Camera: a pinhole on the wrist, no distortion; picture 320 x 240 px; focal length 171.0 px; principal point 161.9 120.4 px. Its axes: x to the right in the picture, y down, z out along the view. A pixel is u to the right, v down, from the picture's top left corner.
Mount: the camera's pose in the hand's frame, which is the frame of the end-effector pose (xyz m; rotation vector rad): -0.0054 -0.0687 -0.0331 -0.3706 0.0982 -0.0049
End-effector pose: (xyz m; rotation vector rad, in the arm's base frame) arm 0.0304 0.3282 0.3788 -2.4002 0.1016 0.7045
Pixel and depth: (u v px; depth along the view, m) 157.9 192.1 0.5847
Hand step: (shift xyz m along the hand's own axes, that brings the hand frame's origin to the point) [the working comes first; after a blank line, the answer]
In the camera's frame: -0.0137 0.2452 0.5847

0.0343 0.3714 0.4217
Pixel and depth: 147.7 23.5 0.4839
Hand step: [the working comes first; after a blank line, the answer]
In the camera's frame: -0.0402 -0.2742 0.4839

0.0050 -0.1485 0.5187
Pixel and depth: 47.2 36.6 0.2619
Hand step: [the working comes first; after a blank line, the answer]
In the camera's frame: -0.1757 -0.1283 0.2619

-0.1532 -0.0897 0.2729
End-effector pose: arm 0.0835 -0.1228 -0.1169 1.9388 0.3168 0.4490
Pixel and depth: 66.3 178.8 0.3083
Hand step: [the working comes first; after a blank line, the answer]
In the camera's frame: -0.1724 0.1053 0.3083

-0.1485 0.1448 0.2311
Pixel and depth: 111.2 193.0 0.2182
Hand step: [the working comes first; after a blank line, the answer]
In the camera's frame: -0.0647 0.0926 0.2182

-0.0499 0.0980 0.1419
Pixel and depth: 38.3 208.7 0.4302
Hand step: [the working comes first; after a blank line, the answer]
In the camera's frame: -0.3110 0.2221 0.4302

-0.2762 0.3009 0.3150
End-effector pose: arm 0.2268 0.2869 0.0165 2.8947 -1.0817 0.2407
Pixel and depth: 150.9 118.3 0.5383
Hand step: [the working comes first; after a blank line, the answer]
In the camera's frame: -0.0346 -0.0066 0.5383

0.0123 0.1204 0.4718
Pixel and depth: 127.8 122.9 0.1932
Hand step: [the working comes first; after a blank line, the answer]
In the camera's frame: -0.0385 0.0028 0.1932

-0.0251 0.0046 0.1487
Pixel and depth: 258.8 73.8 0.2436
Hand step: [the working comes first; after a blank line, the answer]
In the camera's frame: 0.1380 -0.0664 0.2436

0.1564 -0.0457 0.2037
